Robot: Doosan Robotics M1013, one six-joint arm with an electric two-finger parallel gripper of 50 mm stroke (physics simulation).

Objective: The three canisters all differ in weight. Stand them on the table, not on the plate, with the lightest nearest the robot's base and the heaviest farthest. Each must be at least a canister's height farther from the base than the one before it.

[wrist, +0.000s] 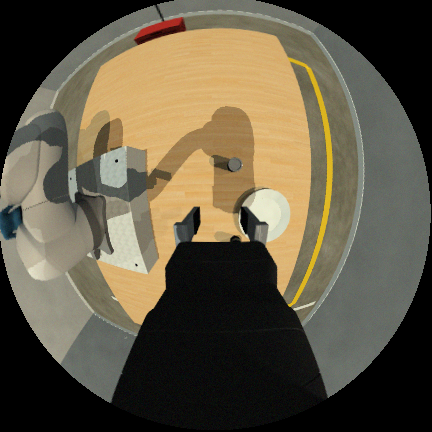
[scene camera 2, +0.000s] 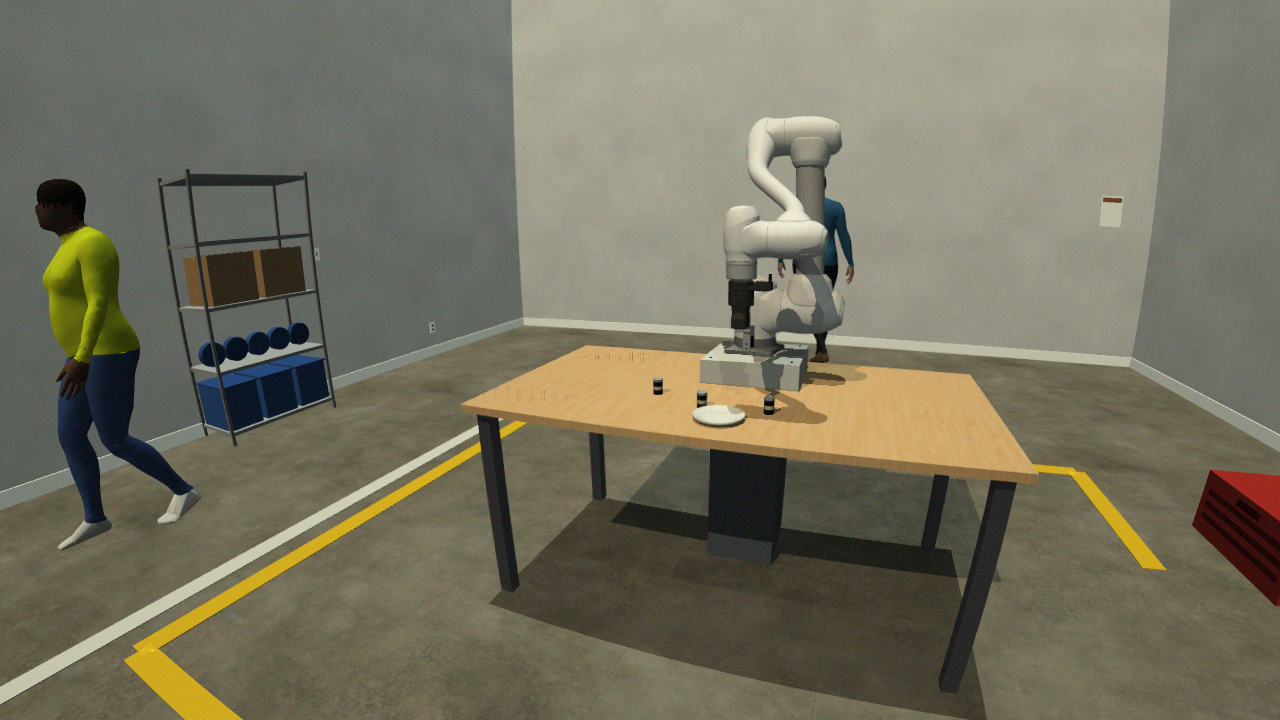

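Where they show: gripper, fingertip midpoint: [wrist: 219,214] [scene camera 2: 748,349]; arm's base, link origin: [wrist: 91,221] [scene camera 2: 754,350].
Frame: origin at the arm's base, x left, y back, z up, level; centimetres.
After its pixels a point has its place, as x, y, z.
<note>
Three small dark canisters with a pale band stand upright on the wooden table [scene camera 2: 895,420] @(55.3, -30.4, -8.2) [wrist: 200,75] @(48.1, -27.6, -8.2). The left canister [scene camera 2: 657,385] @(-18.5, -40.6, -5.0) stands apart; it does not show in the wrist view. The middle canister [scene camera 2: 701,398] @(0.1, -46.5, -4.8) [wrist: 235,239] @(0.9, -44.7, -5.7) stands just behind the plate [scene camera 2: 718,416] @(7.7, -51.1, -7.7) [wrist: 283,215] @(9.2, -57.4, -7.3), mostly hidden by the gripper body in the wrist view. The right canister [scene camera 2: 768,405] @(19.8, -42.3, -5.2) [wrist: 234,164] @(19.3, -40.7, -3.2) stands right of the plate in the scene view, in the arm's shadow. My gripper [scene camera 2: 744,342] @(11.6, -38.6, 9.9) [wrist: 219,214] @(11.6, -38.6, 9.9) is open and empty, above the table between base and plate. Weights cannot be told by look.
The robot's pale base block [scene camera 2: 747,370] @(4.2, -18.8, -2.5) [wrist: 117,225] @(1.5, -13.3, 0.3) stands at the table's back edge. A person in yellow [scene camera 2: 87,286] walks at the left near a shelf rack [scene camera 2: 247,180]. A person in blue [scene camera 2: 834,232] stands behind the arm. A red chest [scene camera 2: 1248,528] [wrist: 161,30] is on the floor.
</note>
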